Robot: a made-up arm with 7 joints.
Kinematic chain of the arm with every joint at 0, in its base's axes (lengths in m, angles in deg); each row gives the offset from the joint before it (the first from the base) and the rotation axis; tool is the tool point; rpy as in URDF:
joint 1: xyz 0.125 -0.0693 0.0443 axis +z
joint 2: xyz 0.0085 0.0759 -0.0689 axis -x
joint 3: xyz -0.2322 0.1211 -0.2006 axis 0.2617 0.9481 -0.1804
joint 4: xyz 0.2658 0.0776 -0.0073 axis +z
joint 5: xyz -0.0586 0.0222 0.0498 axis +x
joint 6: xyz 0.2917 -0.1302 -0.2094 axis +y
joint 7: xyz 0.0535 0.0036 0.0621 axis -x
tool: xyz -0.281 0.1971 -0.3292 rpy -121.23 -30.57 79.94
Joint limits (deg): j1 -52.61..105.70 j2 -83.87..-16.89 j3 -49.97..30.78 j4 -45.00..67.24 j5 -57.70..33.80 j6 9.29..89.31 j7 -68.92..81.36
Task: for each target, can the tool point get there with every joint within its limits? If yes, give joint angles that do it. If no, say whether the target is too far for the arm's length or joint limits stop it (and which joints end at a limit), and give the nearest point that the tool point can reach.
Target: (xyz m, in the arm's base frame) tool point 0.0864 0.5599 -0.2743
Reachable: yes | joints -5.30 -52.54 9.65 2.70 -13.30 19.85 11.49
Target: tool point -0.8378 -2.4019 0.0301
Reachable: no: too far | nearest point -0.4619 -0.6239 -0.0010 | short by 1.818 m
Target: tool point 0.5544 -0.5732 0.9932
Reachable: no: joint limits stop it (at a limit: joint 1, joint 2, joint 6, joint 7) | nearest point 0.3843 -0.2280 0.5396 | short by 0.595 m
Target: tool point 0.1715 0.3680 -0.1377
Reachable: yes | joints -4.74 -51.71 -31.07 54.20 3.72 37.93 5.30
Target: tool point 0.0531 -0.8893 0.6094
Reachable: no: joint limits stop it (at a limit: joint 1, joint 3, joint 4, joint 5) | nearest point -0.0418 -0.4220 0.5061 | short by 0.488 m
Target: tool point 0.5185 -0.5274 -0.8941
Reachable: no: joint limits stop it (at a limit: joint 1, joint 2, joint 3, joint 6) | nearest point 0.4722 -0.2648 -0.6248 | short by 0.379 m
